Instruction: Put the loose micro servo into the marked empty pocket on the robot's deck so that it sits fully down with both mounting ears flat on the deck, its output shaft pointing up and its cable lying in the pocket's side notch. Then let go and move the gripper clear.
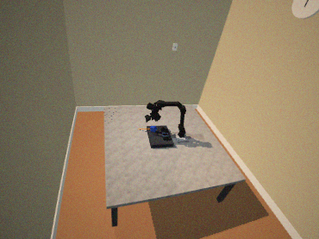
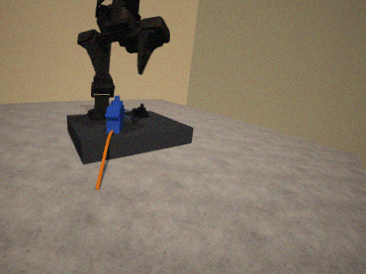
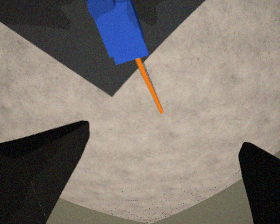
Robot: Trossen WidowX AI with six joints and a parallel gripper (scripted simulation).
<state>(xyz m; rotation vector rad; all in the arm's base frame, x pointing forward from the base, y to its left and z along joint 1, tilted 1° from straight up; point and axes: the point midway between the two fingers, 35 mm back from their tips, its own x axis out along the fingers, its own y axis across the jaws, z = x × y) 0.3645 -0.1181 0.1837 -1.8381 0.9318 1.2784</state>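
The dark robot deck lies 150 mm below my gripper tip, 90 mm to the left of it and 70 mm behind it.
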